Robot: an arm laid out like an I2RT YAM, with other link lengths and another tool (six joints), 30 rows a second.
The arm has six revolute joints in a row. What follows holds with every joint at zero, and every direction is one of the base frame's.
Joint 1 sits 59.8 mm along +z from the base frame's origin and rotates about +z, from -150.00 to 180.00 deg.
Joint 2 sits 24.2 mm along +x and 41.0 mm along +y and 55.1 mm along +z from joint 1 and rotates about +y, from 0.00 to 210.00 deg.
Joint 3 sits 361.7 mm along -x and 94.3 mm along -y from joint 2 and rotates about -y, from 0.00 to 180.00 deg.
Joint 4 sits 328.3 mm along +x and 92.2 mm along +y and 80.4 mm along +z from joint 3 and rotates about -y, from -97.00 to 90.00 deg.
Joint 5 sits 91.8 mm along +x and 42.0 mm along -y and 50.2 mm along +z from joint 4 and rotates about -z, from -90.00 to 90.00 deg.
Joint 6 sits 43.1 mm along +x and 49.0 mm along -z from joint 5 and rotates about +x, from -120.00 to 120.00 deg.
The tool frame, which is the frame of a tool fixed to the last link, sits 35.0 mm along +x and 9.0 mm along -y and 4.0 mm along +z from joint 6; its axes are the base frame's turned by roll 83.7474, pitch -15.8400 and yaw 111.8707 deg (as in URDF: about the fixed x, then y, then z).
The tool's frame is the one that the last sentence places.
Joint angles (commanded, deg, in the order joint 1, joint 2, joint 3, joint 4, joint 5, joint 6), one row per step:
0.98 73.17 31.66 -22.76 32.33 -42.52
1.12 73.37 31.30 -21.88 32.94 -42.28
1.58 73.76 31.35 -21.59 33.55 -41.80
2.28 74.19 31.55 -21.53 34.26 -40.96
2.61 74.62 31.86 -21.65 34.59 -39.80
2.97 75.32 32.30 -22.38 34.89 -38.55
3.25 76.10 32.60 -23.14 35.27 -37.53
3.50 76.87 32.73 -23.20 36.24 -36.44
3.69 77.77 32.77 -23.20 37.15 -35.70
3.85 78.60 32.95 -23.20 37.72 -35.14
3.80 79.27 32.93 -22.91 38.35 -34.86
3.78 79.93 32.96 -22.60 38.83 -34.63
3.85 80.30 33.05 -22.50 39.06 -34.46
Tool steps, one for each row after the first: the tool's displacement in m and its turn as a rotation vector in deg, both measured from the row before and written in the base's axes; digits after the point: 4 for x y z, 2 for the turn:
0.0003 0.0000 -0.0017 -0.45 -0.46 -0.31
0.0014 0.0017 -0.0007 -0.37 -0.22 -0.17
0.0017 0.0028 -0.0001 -0.32 -0.31 -0.24
0.0017 0.0013 0.0001 0.14 -0.41 -0.68
0.0012 0.0015 -0.0012 0.15 0.29 -0.70
0.0004 0.0010 -0.0024 -0.04 0.65 -0.64
0.0009 0.0002 -0.0021 -0.55 0.03 -0.94
0.0007 0.0000 -0.0033 -0.64 0.38 -0.70
0.0015 0.0003 -0.0024 -0.39 0.28 -0.46
0.0008 -0.0009 -0.0025 -0.52 0.19 -0.48
0.0012 -0.0005 -0.0023 -0.40 0.15 -0.36
0.0009 0.0002 -0.0010 -0.17 0.06 -0.13

